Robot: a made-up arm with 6 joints. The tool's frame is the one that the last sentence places.
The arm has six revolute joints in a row. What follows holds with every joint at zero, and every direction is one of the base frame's.
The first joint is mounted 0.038 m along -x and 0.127 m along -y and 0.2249 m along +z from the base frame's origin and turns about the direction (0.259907, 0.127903, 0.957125), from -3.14 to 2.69 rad.
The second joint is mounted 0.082 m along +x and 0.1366 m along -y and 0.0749 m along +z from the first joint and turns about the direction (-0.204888, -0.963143, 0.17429), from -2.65 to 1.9 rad.
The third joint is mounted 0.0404 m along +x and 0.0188 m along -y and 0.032 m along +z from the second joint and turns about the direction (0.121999, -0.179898, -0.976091), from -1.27 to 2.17 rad.
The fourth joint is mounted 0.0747 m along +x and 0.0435 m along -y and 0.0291 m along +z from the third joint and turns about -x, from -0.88 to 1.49 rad.
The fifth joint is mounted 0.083 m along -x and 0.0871 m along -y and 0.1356 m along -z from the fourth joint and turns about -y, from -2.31 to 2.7 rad.
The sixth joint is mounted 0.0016 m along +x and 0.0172 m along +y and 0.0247 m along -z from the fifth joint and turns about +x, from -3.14 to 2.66 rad.
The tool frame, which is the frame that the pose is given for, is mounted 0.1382 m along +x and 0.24 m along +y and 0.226 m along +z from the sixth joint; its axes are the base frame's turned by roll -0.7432, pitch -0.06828 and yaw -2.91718 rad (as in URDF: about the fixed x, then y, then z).
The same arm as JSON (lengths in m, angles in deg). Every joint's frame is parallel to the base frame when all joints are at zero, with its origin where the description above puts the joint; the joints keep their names.
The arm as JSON. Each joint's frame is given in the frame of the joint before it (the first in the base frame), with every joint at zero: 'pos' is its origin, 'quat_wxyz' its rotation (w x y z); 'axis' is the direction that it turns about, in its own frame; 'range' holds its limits. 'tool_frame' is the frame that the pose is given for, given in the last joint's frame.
{"length_unit": "m", "angle_unit": "deg", "joints": [
  {"joint": "joint 1", "pos": [-0.038, -0.127, 0.2249], "quat_wxyz": [1.0, 0.0, 0.0, 0.0], "axis": [0.259907, 0.127903, 0.957125], "range": [-179.91, 154.13]},
  {"joint": "joint 2", "pos": [0.082, -0.1366, 0.0749], "quat_wxyz": [1.0, 0.0, 0.0, 0.0], "axis": [-0.204908, -0.963136, 0.174306], "range": [-151.83, 108.86]},
  {"joint": "joint 3", "pos": [0.0404, -0.0188, 0.032], "quat_wxyz": [1.0, 0.0, 0.0, 0.0], "axis": [0.121999, -0.179898, -0.976091], "range": [-72.77, 124.33]},
  {"joint": "joint 4", "pos": [0.0747, -0.0435, 0.0291], "quat_wxyz": [1.0, 0.0, 0.0, 0.0], "axis": "-x", "range": [-50.42, 85.37]},
  {"joint": "joint 5", "pos": [-0.083, -0.0871, -0.1356], "quat_wxyz": [1.0, 0.0, 0.0, 0.0], "axis": "-y", "range": [-132.35, 154.7]},
  {"joint": "joint 6", "pos": [0.0016, 0.0172, -0.0247], "quat_wxyz": [1.0, 0.0, 0.0, 0.0], "axis": "+x", "range": [-179.91, 152.41]}
], "tool_frame": {"pos": [0.1382, 0.24, 0.226], "quat_wxyz": [0.091952, -0.072237, 0.357052, -0.926736]}}

